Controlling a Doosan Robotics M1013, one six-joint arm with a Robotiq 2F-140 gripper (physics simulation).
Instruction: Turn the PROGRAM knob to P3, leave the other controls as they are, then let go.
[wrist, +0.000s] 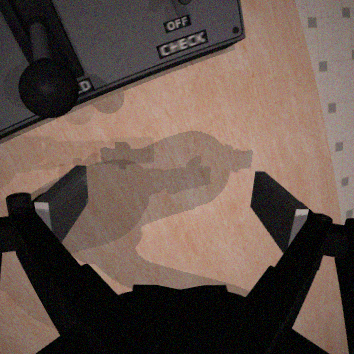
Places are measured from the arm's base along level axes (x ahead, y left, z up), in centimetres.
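Where they show: gripper, fingertip midpoint: (170, 186).
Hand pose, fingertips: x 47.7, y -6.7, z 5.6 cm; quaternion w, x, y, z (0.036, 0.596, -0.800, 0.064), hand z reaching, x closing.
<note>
After its pixels a point has its place.
My gripper (170, 186) @(x 47.7, y -6.7, z 5.6 cm) is open, its two fingers wide apart over the wooden table, with no object between them. Part of a dark grey control panel (117, 37) @(x 60.6, y -6.1, z -2.0 cm) shows at the upper left, beyond the fingertips. The PROGRAM knob and its P3 mark do not show in this view.
A lever with a black ball grip (49, 87) @(x 56.7, y -0.9, z 6.9 cm) stands up from the panel at the left, near its lower edge. The labels OFF (177, 23) @(x 60.7, y -12.0, z -2.2 cm) and CHECK (182, 44) @(x 58.8, y -12.2, z -2.9 cm) are near the panel's corner. The wooden table (280, 125) @(x 46.6, y -25.1, z -9.5 cm) ends at the right, beside a speckled floor (330, 30).
</note>
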